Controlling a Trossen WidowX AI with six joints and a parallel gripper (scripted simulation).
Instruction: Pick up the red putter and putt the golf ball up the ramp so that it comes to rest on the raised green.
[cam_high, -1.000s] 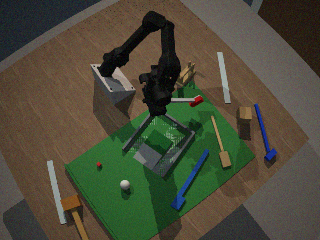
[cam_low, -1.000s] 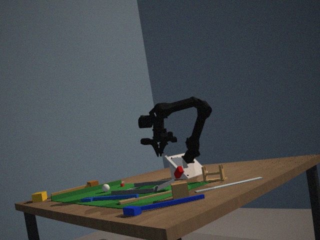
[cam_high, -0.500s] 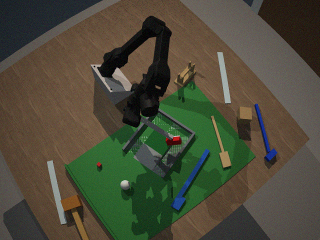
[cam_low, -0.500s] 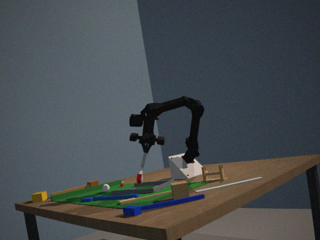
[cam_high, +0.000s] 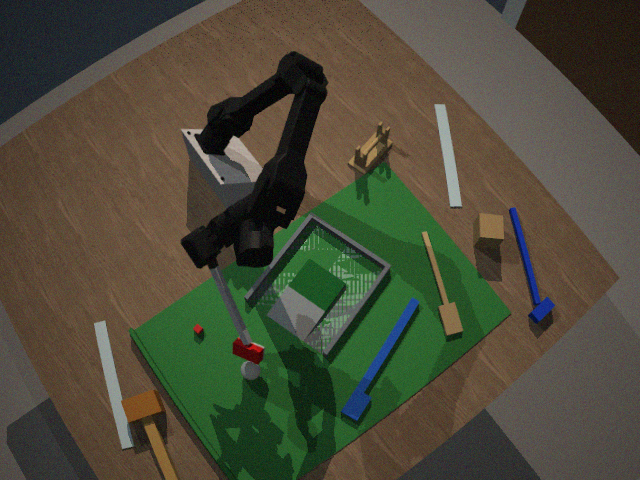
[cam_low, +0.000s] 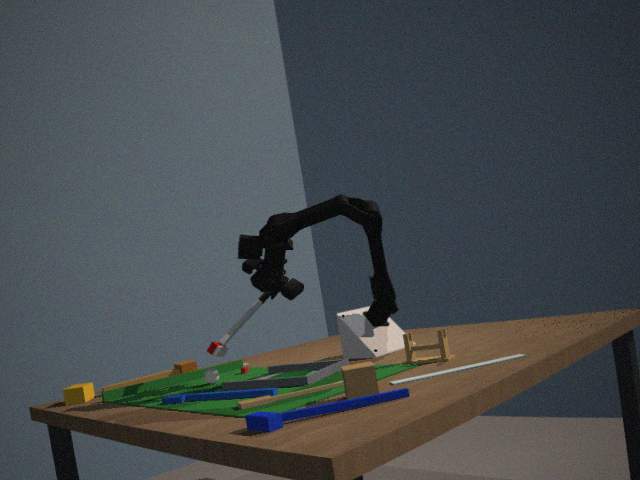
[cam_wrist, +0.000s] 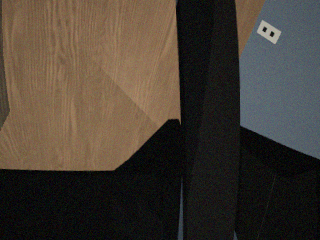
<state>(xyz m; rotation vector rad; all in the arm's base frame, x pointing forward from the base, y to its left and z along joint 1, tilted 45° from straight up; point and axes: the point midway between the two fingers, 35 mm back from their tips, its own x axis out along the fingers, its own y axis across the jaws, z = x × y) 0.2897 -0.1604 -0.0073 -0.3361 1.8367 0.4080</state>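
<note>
My gripper tip is now 8 cm short of the small red cube, 7 cm to the left of it and 20 cm above it. Round my gripper tip: tan cube 22 cm ahead, 62 cm to the left, 18 cm below; then white golf ball 22 cm ahead, 1 cm to the right, 19 cm below.
</note>
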